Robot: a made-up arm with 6 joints.
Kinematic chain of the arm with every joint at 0, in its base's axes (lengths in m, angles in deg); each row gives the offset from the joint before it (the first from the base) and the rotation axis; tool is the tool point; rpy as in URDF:
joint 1: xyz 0 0 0.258 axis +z
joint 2: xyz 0 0 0 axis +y
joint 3: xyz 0.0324 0 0.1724 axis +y
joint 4: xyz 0.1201 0 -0.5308 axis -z
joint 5: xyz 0 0 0 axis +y
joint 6: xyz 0.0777 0 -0.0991 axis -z
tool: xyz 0 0 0 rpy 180 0 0
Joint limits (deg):
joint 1: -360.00..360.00
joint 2: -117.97..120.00
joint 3: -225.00..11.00
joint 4: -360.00..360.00
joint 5: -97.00..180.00
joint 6: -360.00..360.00
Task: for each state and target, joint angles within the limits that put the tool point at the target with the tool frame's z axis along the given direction. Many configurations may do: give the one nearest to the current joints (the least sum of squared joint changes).
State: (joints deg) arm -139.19 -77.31 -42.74 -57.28 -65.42 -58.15
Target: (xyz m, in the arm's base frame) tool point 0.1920 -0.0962 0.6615 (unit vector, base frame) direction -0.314 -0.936 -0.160
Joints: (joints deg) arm -183.17 -116.35 -55.12 -106.53 -96.86 -58.15
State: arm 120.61 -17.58 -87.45 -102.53 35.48 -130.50
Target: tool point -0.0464 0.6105 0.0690 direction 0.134 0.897 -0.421
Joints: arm 92.06 9.86 -59.85 -146.48 17.50 -130.50
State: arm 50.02 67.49 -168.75 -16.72 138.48 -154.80
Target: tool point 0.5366 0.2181 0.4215 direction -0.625 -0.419 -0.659
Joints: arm 25.70 95.33 -209.93 -20.24 162.06 -154.80
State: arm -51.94 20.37 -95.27 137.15 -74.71 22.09
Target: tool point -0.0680 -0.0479 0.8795 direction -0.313 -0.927 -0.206
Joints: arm -41.51 -21.62 -145.95 114.74 -96.86 22.09
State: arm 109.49 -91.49 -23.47 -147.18 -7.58 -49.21
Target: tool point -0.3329 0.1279 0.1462 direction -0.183 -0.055 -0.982
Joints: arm 155.85 -48.02 -13.94 -171.10 -53.92 -49.21
